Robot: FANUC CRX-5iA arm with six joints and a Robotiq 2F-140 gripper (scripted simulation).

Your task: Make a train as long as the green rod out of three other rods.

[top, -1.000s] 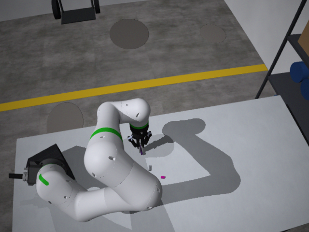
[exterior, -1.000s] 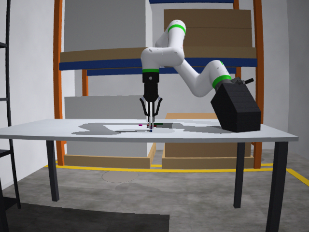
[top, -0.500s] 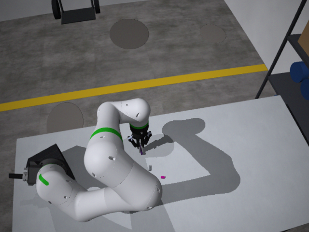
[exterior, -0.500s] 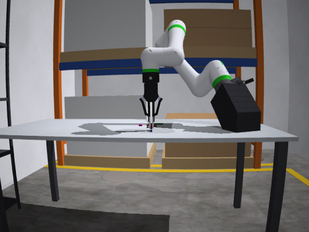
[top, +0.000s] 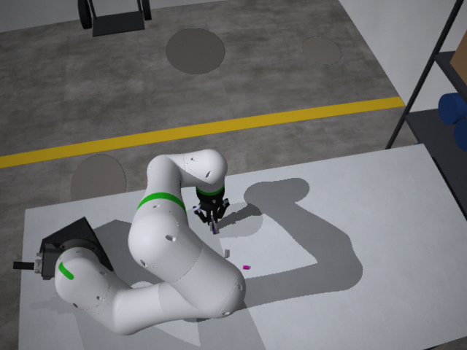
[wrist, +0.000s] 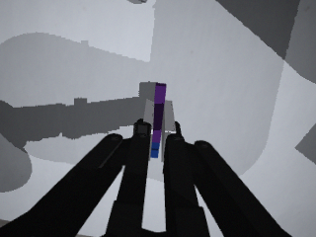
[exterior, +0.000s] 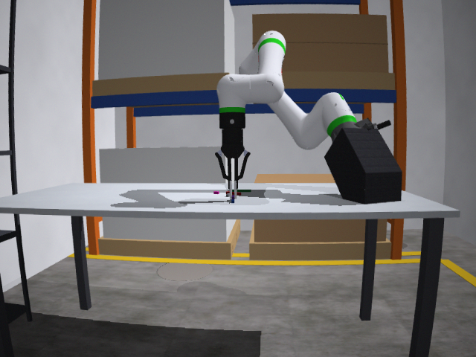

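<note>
Right now the grey rod is 110 mm to the right of my hand, 40 mm below it and 40 mm ahead of it. From my hand the other things lie so: red rod: 160 mm to the right, 40 mm below, 30 mm ahead; purple rod: 30 mm below; magenta rod: 180 mm to the right, 100 mm ahead, 40 mm below.
</note>
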